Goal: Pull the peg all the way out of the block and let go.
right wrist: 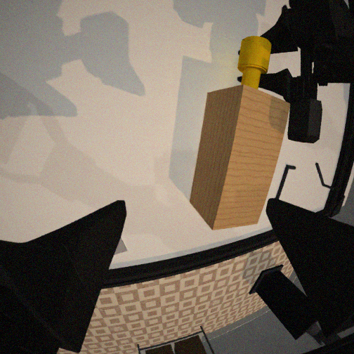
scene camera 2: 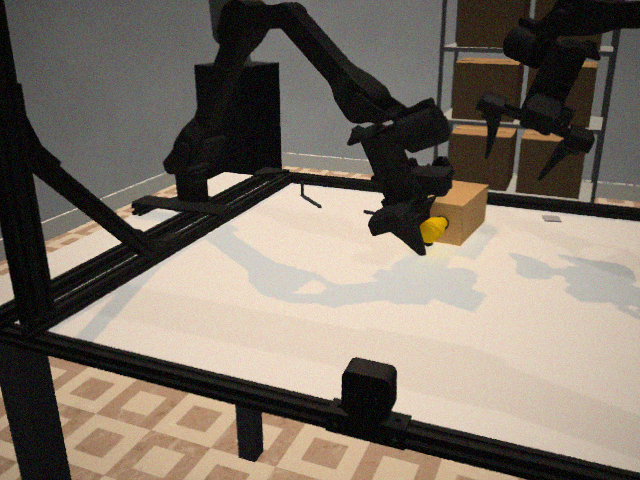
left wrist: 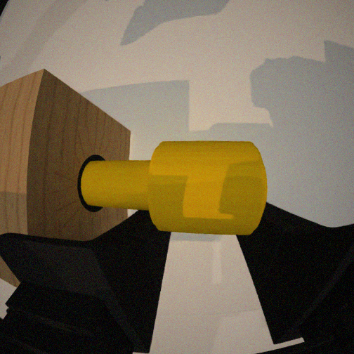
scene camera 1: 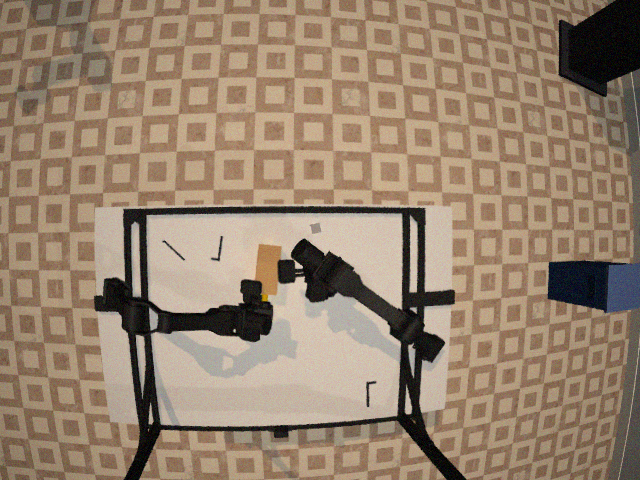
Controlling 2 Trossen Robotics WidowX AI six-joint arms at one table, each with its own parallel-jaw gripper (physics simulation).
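Places are measured from the left arm's base along level axes (x back, y down, z right), in centimetres.
Where they show: left gripper, between the fingertips: (scene camera 2: pixel 426 250); right gripper, between the fingertips: (scene camera 2: pixel 512 169) (scene camera 1: pixel 298 268); left arm's base, origin of its link: (scene camera 2: pixel 192 200) (scene camera 1: pixel 118 290).
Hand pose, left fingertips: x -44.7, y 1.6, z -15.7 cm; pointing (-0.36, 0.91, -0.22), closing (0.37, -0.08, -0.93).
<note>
Things, the pixels of their top centre, and the offset from my left fingertips. "spot": a spot on its surface instead.
- light wooden block, centre of its top: (scene camera 2: pixel 456 191) (scene camera 1: pixel 267 270) dy -6.8, dx +3.2, dz -11.6 cm
- yellow peg, centre of its top: (scene camera 2: pixel 441 211) (scene camera 1: pixel 265 294) dy -5.4, dx +0.7, dz -4.3 cm
- small grey square, a spot on its surface: (scene camera 2: pixel 551 218) (scene camera 1: pixel 315 229) spot: dy +0.0, dx -5.7, dz -29.3 cm
The light wooden block (scene camera 1: pixel 268 263) (scene camera 2: pixel 467 211) (left wrist: pixel 55 130) (right wrist: pixel 240 160) lies lengthwise left of the table's middle in scene camera 1. The yellow peg (scene camera 1: pixel 264 298) (scene camera 2: pixel 434 228) (left wrist: pixel 207 187) (right wrist: pixel 254 54) has a thick head outside the block and a thinner shaft that enters the dark-rimmed hole in its end face. How deep the shaft reaches inside is hidden. My left gripper (scene camera 2: pixel 428 227) (left wrist: pixel 199 195) is shut on the peg's head, one finger close to the block's face. My right gripper (scene camera 2: pixel 514 167) (right wrist: pixel 198 206) is open and empty, raised above the table beside the block.
A small grey square (scene camera 1: pixel 315 227) (scene camera 2: pixel 551 218) lies behind the right arm. Thin black angled pieces (scene camera 1: pixel 219 249) (scene camera 1: pixel 368 394) lie on the white table. A black frame (scene camera 1: pixel 279 210) (scene camera 2: pixel 180 372) runs around the table. The right arm stands close to the block's right side.
</note>
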